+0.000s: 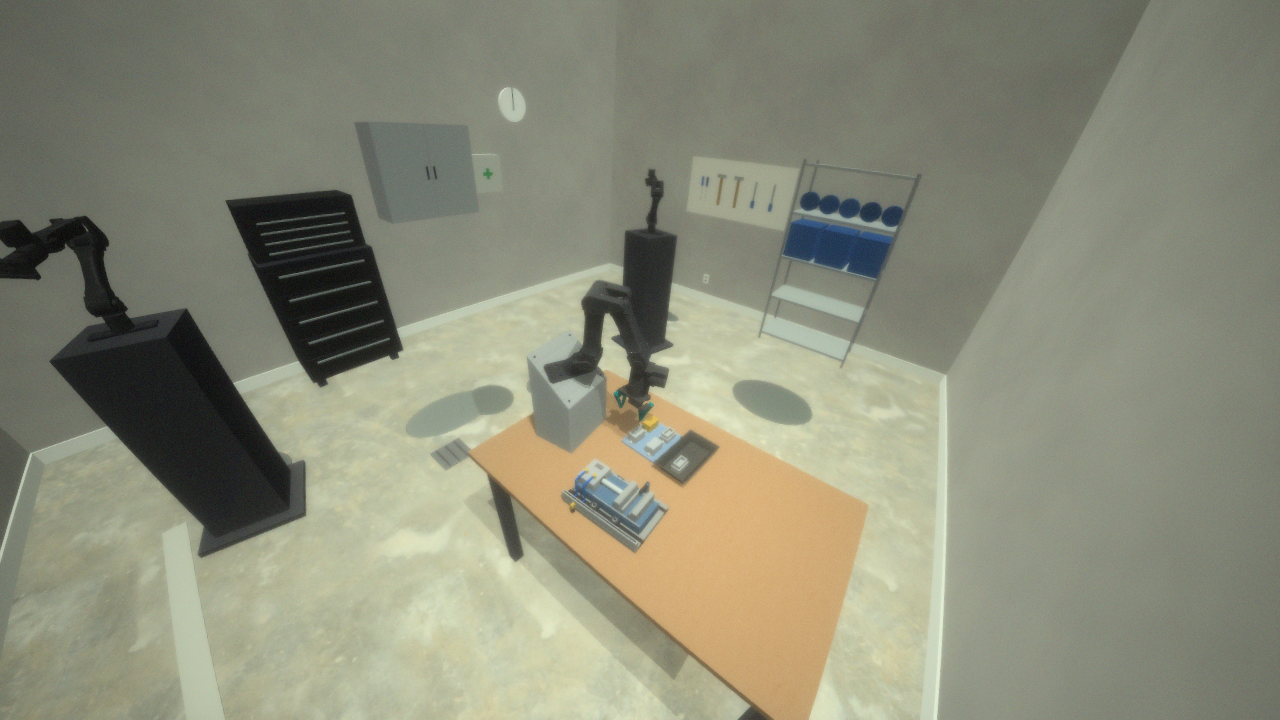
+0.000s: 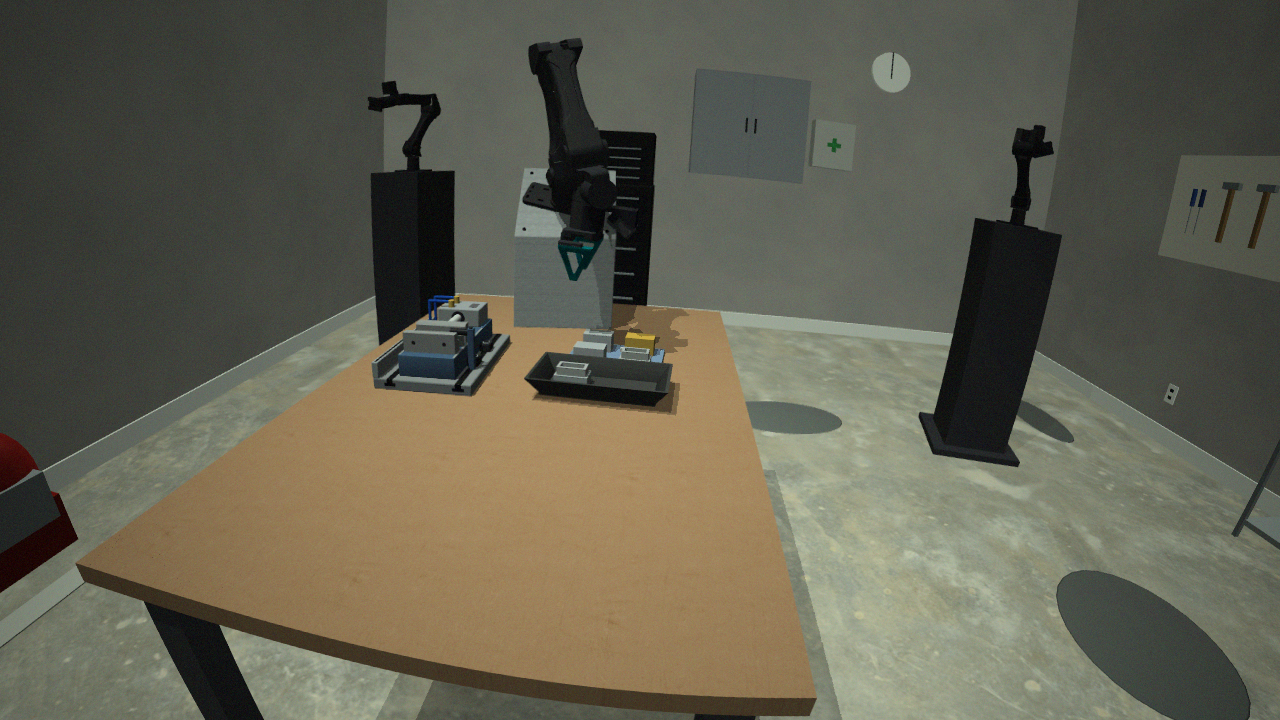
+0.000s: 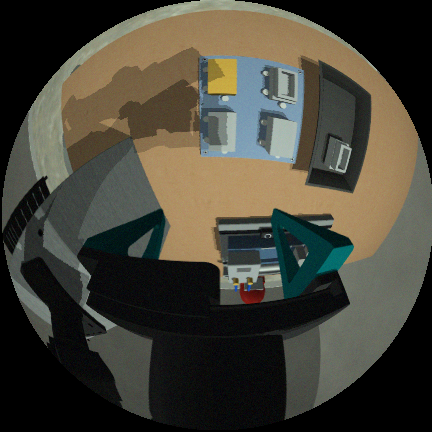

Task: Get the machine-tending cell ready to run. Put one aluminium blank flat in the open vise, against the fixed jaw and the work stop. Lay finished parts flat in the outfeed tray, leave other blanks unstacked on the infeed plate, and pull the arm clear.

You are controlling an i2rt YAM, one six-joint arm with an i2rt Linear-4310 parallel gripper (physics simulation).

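Pixels of known places: gripper, fingertip midpoint: [image 1: 630, 414] [image 2: 578, 274] [image 3: 217, 214]; arm's base at its link origin: [image 1: 569, 368] [image 2: 564, 202] [image 3: 64, 306].
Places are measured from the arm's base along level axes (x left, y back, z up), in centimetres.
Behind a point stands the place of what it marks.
Note:
The blue infeed plate [image 1: 640, 447] @[z -28.7, x 16.1, y -25.1 cm] [image 3: 245, 110] @[z -28.7, x 21.9, y -23.0 cm] bears two plain grey blanks, one [image 3: 221, 131] @[z -25.2, x 17.9, y -20.1 cm] partly shaded and one [image 3: 281, 136] @[z -25.2, x 19.7, y -28.5 cm] nearer the tray. It also bears a pocketed grey part [image 2: 634, 354] @[z -25.7, x 28.6, y -28.7 cm] [image 3: 285, 85] @[z -26.7, x 28.3, y -27.5 cm] and a yellow block [image 1: 650, 421] @[z -25.2, x 26.2, y -18.6 cm] [image 2: 640, 342] @[z -26.0, x 27.2, y -20.2 cm] [image 3: 222, 76] @[z -25.2, x 26.4, y -18.5 cm], all apart. Another pocketed part [image 1: 679, 462] @[z -26.3, x 21.5, y -41.0 cm] [image 2: 572, 369] @[z -25.1, x 21.8, y -42.8 cm] [image 3: 342, 157] @[z -26.1, x 21.3, y -42.3 cm] lies in the dark outfeed tray [image 1: 699, 450] @[z -28.4, x 33.8, y -40.0 cm] [image 2: 597, 391] @[z -26.7, x 27.9, y -46.5 cm] [image 3: 337, 107] @[z -28.3, x 30.4, y -39.0 cm]. No blank shows between the jaws of the vise [image 1: 617, 501] @[z -19.9, x -9.5, y -44.8 cm] [image 2: 434, 362] @[z -24.5, x -1.0, y -52.1 cm] [image 3: 244, 265] @[z -20.0, x -4.8, y -29.9 cm]; its inside is partly hidden. My gripper [image 1: 631, 410] @[z -13.1, x 13.3, y -21.1 cm] [image 3: 217, 214] @[z -13.1, x 13.3, y -21.1 cm] is open and empty, above the table beyond the plate.
A grey slanted cabinet [image 1: 571, 419] @[z -13.0, x -6.2, y -11.6 cm] [image 2: 562, 286] @[z -19.3, x 3.7, y -7.6 cm] stands at the table's far end, beside my arm. The wooden table [image 1: 760, 528] @[z -29.6, x 26.0, y -75.2 cm] [image 2: 501, 501] @[z -29.6, x 27.2, y -77.5 cm] carries the vise on one side and the plate and tray on the other. Two pedestals with other arms stand away from the table.

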